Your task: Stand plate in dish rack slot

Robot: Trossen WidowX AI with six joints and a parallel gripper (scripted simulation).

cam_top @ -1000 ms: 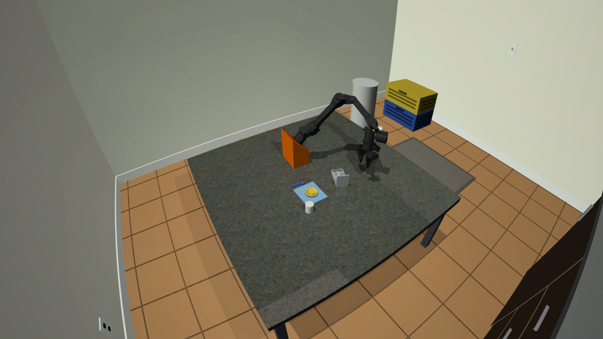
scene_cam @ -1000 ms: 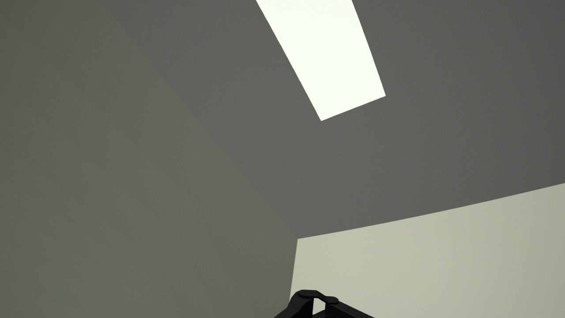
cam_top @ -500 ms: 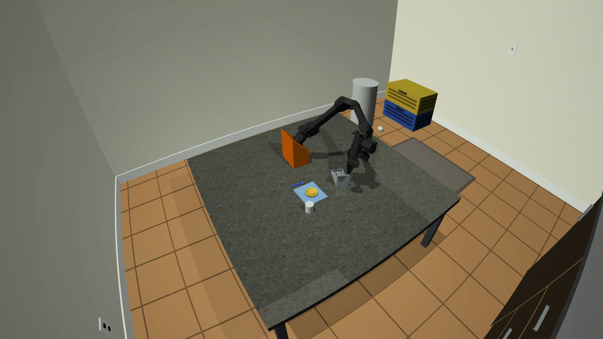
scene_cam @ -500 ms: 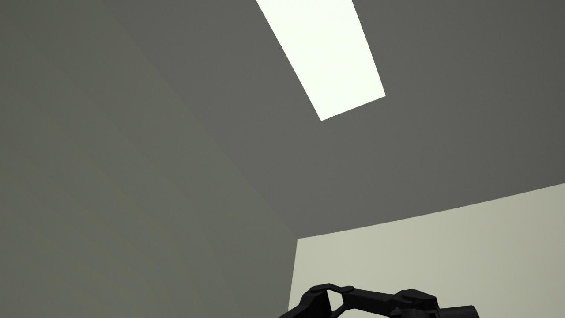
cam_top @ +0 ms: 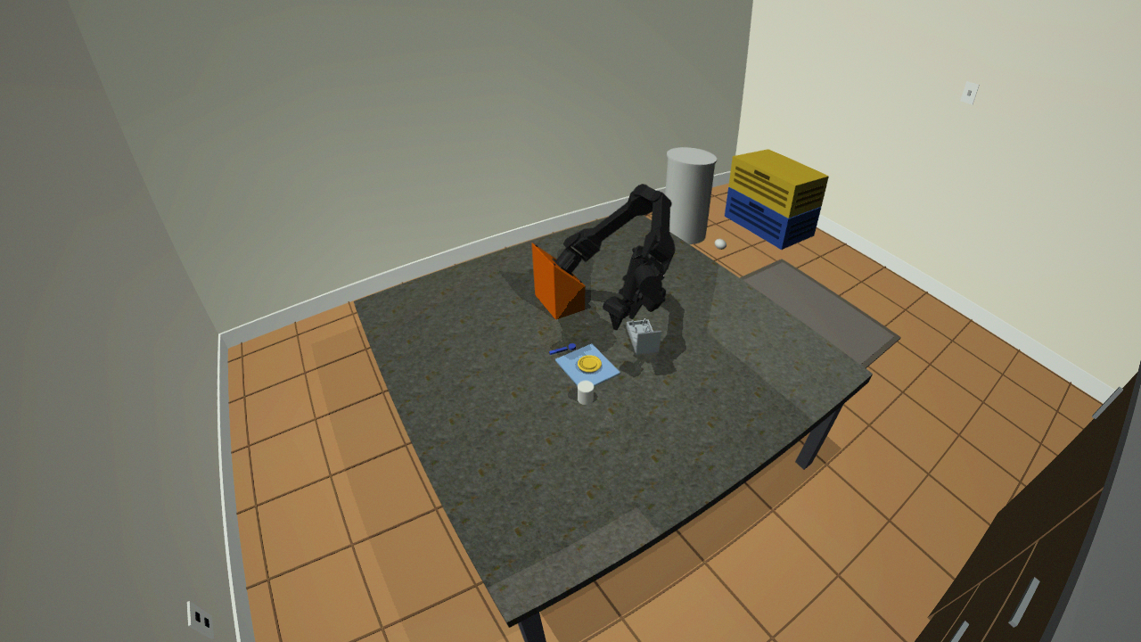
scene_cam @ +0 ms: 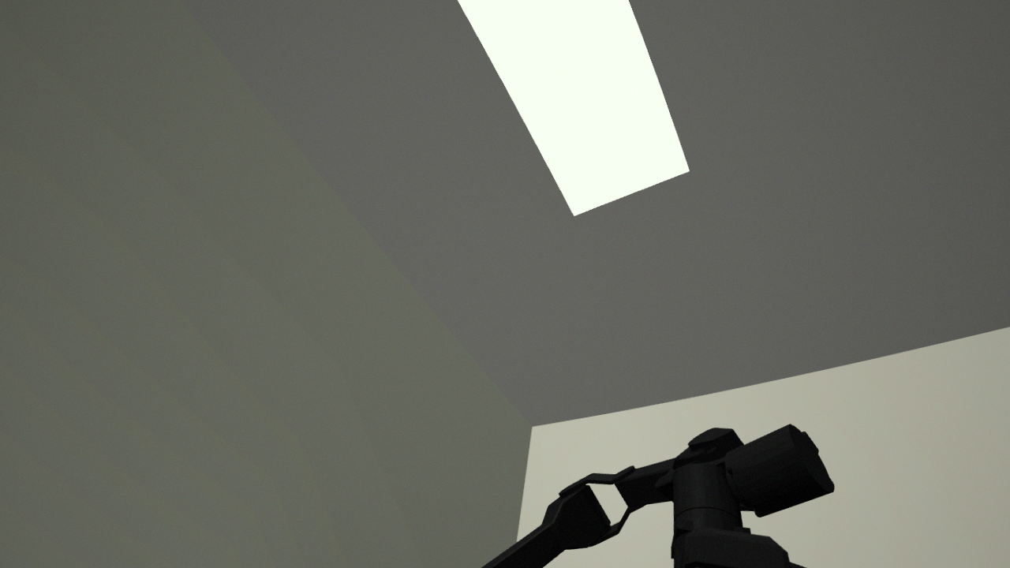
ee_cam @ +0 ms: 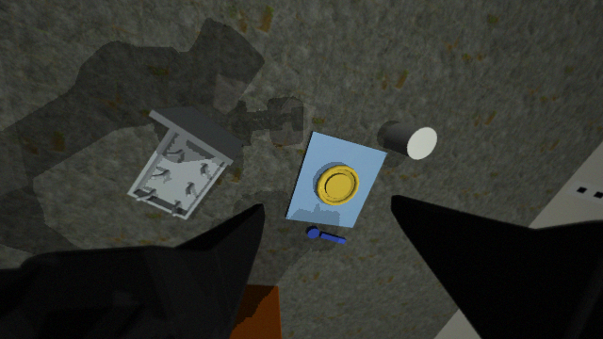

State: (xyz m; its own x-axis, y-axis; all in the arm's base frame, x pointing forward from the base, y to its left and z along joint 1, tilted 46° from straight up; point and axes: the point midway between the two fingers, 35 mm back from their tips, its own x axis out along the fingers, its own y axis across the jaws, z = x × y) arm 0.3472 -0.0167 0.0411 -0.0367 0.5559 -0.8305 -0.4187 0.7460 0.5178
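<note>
Now: gripper tip 30 mm past the yellow plate, 90 mm to the left of it and 140 mm above it. Round my gripper tip: white cup 70 mm ahead, 150 mm to the right, 130 mm below; then grey dish rack 70 mm behind, 120 mm to the left, 130 mm below; then blue spoon 140 mm behind, 110 mm to the right, 150 mm below.
</note>
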